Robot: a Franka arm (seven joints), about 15 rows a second.
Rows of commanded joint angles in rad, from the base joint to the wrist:
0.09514 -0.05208 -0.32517 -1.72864 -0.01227 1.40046 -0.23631
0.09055 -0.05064 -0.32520 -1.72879 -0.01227 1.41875 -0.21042
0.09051 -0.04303 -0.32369 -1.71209 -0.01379 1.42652 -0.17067
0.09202 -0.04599 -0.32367 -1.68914 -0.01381 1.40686 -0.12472
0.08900 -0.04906 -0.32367 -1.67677 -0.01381 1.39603 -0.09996
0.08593 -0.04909 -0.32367 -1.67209 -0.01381 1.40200 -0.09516
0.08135 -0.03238 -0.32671 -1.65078 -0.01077 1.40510 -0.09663
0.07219 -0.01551 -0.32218 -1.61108 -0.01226 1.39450 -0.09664
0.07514 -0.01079 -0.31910 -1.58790 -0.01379 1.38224 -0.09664
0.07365 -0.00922 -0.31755 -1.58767 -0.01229 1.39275 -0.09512
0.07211 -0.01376 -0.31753 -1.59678 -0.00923 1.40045 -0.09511
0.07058 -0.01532 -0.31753 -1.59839 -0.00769 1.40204 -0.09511
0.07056 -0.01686 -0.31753 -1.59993 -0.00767 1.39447 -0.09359
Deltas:
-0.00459 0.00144 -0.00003 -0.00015 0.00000 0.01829 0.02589
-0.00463 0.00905 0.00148 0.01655 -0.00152 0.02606 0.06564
-0.00312 0.00609 0.00150 0.03950 -0.00154 0.00640 0.11159
-0.00614 0.00302 0.00150 0.05187 -0.00154 -0.00443 0.13635
-0.00921 0.00299 0.00150 0.05655 -0.00154 0.00154 0.14115
-0.01379 0.01970 -0.00154 0.07786 0.00150 0.00464 0.13968
-0.02295 0.03657 0.00299 0.11756 0.00001 -0.00596 0.13967
-0.02000 0.04129 0.00607 0.14074 -0.00152 -0.01822 0.13967
-0.02149 0.04286 0.00762 0.14097 -0.00002 -0.00771 0.14119
-0.02303 0.03832 0.00764 0.13186 0.00304 -0.00001 0.14120
-0.02456 0.03676 0.00764 0.13025 0.00458 0.00158 0.14120
-0.02458 0.03522 0.00764 0.12871 0.00460 -0.00599 0.14272

